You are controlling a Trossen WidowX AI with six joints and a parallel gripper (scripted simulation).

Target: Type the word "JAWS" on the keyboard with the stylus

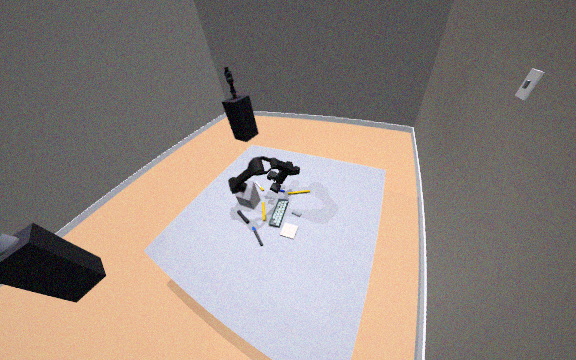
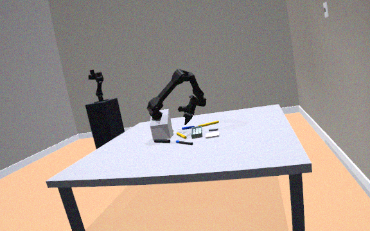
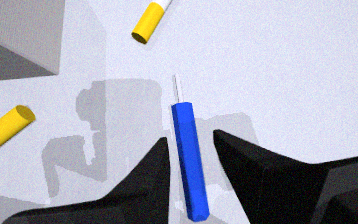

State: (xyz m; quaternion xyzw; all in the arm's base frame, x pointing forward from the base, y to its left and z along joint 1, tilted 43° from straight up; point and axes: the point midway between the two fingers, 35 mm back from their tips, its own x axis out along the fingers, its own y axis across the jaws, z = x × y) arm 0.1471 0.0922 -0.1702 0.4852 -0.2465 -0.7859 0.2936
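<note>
My gripper tip is 3 cm above the stylus and 2 cm past it. From my gripper tip the other things lie so: grey block 24 cm ahead, 10 cm to the right, 3 cm below; grey stylus tip 5 cm behind, 3 cm below, 1 cm to the right; white marker 13 cm behind, 3 cm to the right, 3 cm below.
</note>
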